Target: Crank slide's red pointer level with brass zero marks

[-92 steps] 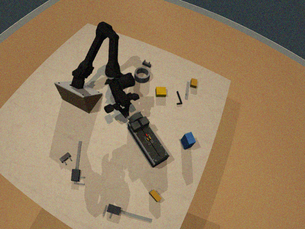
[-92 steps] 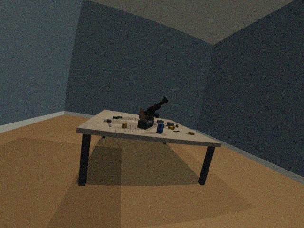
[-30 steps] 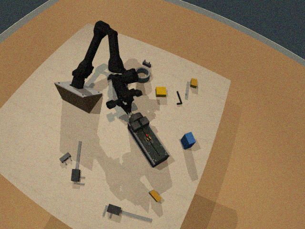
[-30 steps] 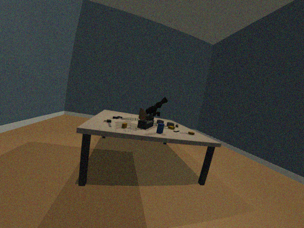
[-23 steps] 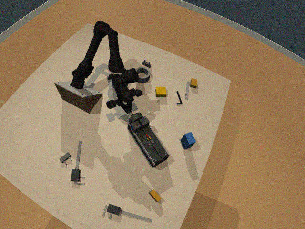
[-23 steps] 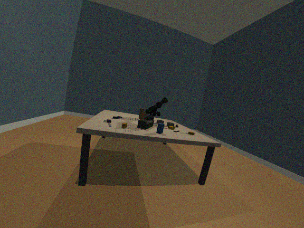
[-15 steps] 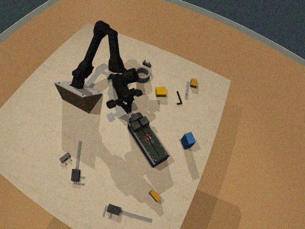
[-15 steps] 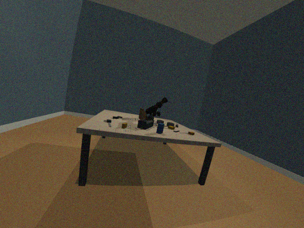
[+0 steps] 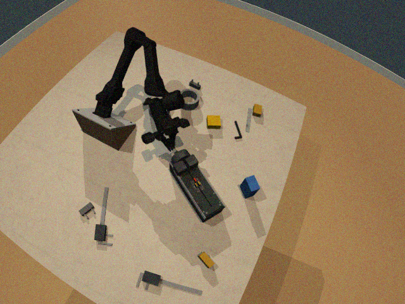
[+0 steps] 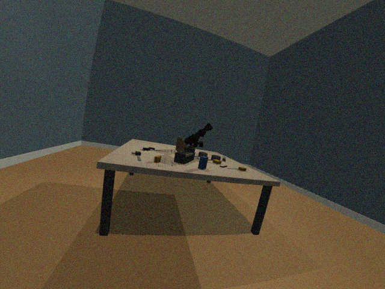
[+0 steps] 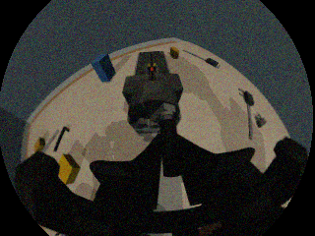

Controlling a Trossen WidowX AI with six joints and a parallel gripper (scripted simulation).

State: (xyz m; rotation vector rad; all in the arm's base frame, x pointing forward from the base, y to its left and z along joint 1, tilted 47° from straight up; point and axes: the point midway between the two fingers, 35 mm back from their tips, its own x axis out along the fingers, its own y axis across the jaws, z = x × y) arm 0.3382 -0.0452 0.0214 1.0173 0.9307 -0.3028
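The crank handle is 1 cm behind my gripper tip, 1 cm to the left of it and 2 cm above it. The rest, counted from my gripper tip: yellow block: 9 cm ahead, 26 cm to the left, 8 cm below; then red pointer: 13 cm ahead, 8 cm to the right, 1 cm below; then blue cube: 34 cm ahead, 5 cm below.
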